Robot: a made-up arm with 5 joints.
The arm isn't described. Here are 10 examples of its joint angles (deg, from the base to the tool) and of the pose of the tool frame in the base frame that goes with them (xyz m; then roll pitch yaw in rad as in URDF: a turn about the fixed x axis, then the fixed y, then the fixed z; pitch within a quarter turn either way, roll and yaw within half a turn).
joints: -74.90 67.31 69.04 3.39 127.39
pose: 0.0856 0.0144 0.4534 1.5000 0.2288 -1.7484
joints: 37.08 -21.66 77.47 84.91 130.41
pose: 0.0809 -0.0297 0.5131 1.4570 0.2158 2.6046
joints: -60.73 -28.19 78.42 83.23 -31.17
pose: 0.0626 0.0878 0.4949 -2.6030 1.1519 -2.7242
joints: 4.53 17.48 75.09 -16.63 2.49
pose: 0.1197 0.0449 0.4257 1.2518 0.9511 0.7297
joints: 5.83 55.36 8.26 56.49 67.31
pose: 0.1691 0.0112 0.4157 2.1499 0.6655 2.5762
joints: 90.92 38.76 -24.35 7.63 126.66
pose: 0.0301 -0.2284 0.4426 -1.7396 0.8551 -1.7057
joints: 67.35 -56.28 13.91 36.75 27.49
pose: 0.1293 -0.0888 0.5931 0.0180 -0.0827 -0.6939
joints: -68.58 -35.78 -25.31 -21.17 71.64
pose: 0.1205 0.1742 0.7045 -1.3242 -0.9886 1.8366
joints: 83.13 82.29 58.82 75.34 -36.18
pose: 0.0940 -0.0105 0.4531 -1.8789 -0.1971 1.4764
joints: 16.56 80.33 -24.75 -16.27 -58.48
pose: 0.2665 -0.0161 0.3472 1.5794 0.2074 -0.2515
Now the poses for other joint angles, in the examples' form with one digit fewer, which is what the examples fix.
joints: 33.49 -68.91 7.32 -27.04 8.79
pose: 0.155 -0.009 0.686 -1.449 -1.098 1.259
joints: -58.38 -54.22 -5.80 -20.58 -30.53
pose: 0.086 0.122 0.696 -1.242 -1.219 -2.926
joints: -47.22 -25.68 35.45 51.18 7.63
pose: 0.126 0.133 0.513 0.944 0.777 1.482
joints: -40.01 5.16 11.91 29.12 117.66
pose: 0.213 0.119 0.477 -1.529 1.286 0.678
